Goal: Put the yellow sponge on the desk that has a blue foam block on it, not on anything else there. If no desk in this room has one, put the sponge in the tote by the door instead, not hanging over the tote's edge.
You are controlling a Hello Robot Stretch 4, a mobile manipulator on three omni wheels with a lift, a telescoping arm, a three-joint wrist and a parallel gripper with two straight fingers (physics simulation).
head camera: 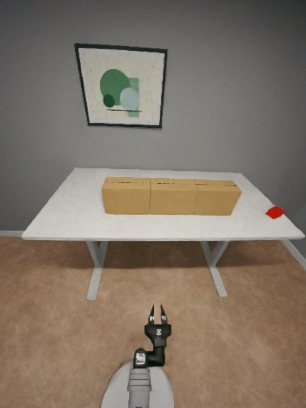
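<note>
A white desk (70,220) with grey legs stands ahead against the wall. A small red block (275,212) lies near its right edge. No blue foam block shows on the visible part of the desk top; the area behind the cardboard boxes is partly hidden. My gripper (157,306) is in front of the desk, low in the view, with its two fingers apart and no object between them. The yellow sponge and the tote do not show in this view.
A row of three brown cardboard boxes (172,201) stands on the middle of the desk. A framed picture (115,87) with green shapes hangs on the grey wall above. The brown floor (50,345) lies between my base and the desk legs.
</note>
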